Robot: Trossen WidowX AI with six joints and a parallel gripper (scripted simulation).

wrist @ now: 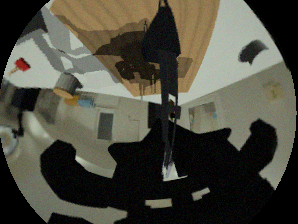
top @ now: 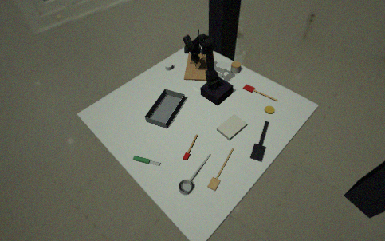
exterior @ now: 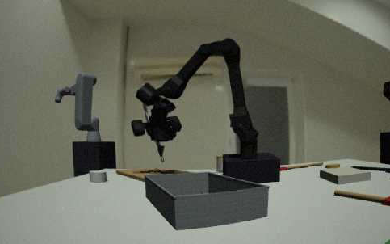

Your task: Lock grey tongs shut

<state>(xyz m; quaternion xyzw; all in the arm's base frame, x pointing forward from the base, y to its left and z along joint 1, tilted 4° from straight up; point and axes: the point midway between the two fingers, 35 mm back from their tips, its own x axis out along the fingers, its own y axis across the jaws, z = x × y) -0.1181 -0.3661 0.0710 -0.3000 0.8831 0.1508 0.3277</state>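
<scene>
My gripper tip is 140 mm above the wooden board, 30 mm to the right of it and 10 mm short of it. Also, from my gripper tip: pale block: 710 mm to the left, 230 mm ahead, 130 mm below; then red-headed spatula: 560 mm to the left, 160 mm behind, 140 mm below; then roasting tin: 510 mm ahead, 290 mm to the left, 120 mm below.
</scene>
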